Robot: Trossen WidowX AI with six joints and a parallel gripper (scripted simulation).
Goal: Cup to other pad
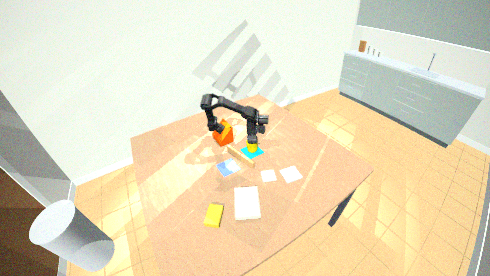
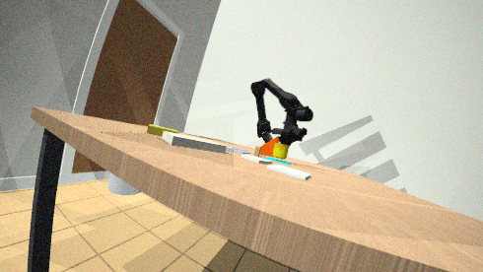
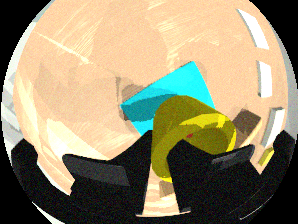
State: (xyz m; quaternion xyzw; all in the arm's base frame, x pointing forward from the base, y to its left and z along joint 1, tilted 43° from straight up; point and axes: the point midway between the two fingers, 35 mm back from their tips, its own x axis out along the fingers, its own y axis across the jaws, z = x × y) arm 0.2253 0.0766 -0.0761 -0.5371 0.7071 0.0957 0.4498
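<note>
The cyan pad lies 50 mm below my gripper tip, 20 mm to the right of it and 20 mm ahead of it. Round my gripper tip: pale blue pad 220 mm to the right, 60 mm ahead, 50 mm below; wooden bar 120 mm to the right, 40 mm ahead, 30 mm below; yellow cup 20 mm to the right, 20 mm ahead.
</note>
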